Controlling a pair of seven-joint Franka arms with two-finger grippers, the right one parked.
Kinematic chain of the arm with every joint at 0, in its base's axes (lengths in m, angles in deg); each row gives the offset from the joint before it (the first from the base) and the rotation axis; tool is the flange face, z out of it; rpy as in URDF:
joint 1: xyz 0 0 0.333 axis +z
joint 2: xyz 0 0 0 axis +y
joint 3: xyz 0 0 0.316 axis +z
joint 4: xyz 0.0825 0 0 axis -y
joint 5: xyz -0.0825 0 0.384 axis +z
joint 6: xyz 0 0 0 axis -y
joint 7: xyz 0.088 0 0 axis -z
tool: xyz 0 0 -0.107 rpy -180 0 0
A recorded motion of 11 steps. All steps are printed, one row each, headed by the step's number.
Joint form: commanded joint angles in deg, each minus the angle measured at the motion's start. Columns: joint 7, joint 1, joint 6, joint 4, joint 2, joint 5, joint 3.
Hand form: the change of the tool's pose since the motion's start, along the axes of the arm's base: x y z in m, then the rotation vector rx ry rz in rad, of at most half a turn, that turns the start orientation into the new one. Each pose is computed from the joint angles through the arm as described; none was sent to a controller.
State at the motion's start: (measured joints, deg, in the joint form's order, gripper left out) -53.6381 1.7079 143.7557 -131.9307 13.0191 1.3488 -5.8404
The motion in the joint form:
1: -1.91 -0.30 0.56 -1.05 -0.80 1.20 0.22
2: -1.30 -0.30 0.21 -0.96 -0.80 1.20 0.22
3: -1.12 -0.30 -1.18 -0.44 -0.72 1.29 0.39
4: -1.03 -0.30 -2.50 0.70 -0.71 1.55 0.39
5: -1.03 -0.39 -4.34 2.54 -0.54 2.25 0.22
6: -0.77 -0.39 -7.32 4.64 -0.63 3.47 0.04
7: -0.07 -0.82 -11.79 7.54 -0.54 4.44 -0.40
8: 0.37 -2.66 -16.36 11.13 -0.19 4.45 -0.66
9: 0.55 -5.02 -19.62 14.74 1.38 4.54 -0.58
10: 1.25 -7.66 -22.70 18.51 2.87 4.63 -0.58
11: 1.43 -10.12 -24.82 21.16 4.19 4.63 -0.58
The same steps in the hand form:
1: -0.0047 -0.0006 0.0012 0.0141 -0.0066 0.0143
2: -0.0048 -0.0006 0.0013 0.0144 -0.0021 0.0037
3: -0.0040 0.0011 0.0018 0.0178 0.0143 0.0024
4: 0.0009 0.0010 0.0073 0.0216 0.0173 -0.0023
5: 0.0087 -0.0015 0.0154 0.0298 0.0192 -0.0153
6: 0.0160 -0.0029 0.0262 0.0466 0.0312 -0.0373
7: 0.0240 -0.0103 0.0393 0.0630 0.0583 -0.0733
8: 0.0332 -0.0302 0.0553 0.0693 0.0799 -0.1129
9: 0.0426 -0.0531 0.0616 0.0748 0.0995 -0.1529
10: 0.0509 -0.0805 0.0703 0.0796 0.1117 -0.2078
11: 0.0541 -0.1063 0.0736 0.0832 0.1238 -0.2509

